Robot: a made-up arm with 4 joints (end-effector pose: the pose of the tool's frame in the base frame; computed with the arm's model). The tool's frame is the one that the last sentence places.
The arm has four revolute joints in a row. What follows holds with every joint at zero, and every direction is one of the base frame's.
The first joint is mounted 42 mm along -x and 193 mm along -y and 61 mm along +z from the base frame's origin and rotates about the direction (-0.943, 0.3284, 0.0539).
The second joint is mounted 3 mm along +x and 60 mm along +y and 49 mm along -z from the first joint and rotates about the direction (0.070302, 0.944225, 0.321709).
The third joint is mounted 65 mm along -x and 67 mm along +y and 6 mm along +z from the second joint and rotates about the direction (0.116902, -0.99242, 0.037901).
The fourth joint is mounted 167 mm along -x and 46 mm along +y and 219 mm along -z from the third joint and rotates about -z.
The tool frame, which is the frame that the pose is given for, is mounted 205 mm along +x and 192 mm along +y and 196 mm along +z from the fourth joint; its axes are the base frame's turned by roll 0.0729, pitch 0.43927 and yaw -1.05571 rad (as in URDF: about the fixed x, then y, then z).
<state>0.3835 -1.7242 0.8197 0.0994</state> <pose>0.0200 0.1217 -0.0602 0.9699 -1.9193 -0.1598</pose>
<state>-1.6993 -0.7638 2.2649 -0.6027</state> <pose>-0.0501 -0.1353 0.5317 -0.7833 2.1733 1.5919</pose>
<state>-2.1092 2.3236 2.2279 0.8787</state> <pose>0.0309 -0.3188 0.1911 2.3184 2.0646 0.1637</pose>
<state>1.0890 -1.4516 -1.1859 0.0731</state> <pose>0.0330 -0.1231 -0.2846 -0.4744 -0.3646 -1.4667</pose>
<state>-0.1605 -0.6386 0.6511 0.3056</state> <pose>-0.0097 0.0969 0.1091 1.2683 -0.7633 -1.0907</pose>
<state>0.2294 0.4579 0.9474 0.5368</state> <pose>-0.0201 0.0423 0.0463 0.6723 0.0123 -1.2827</pose>
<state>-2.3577 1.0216 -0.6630 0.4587</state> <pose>-0.2262 -0.2133 0.2478 0.9974 1.1153 0.3819</pose>
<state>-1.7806 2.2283 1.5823 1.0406</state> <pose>0.0309 -0.1978 0.2090 1.4895 1.9814 -0.2861</pose>
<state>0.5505 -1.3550 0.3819 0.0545</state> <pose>0.0263 0.0928 -0.1316 0.5624 -1.2649 -0.5775</pose>
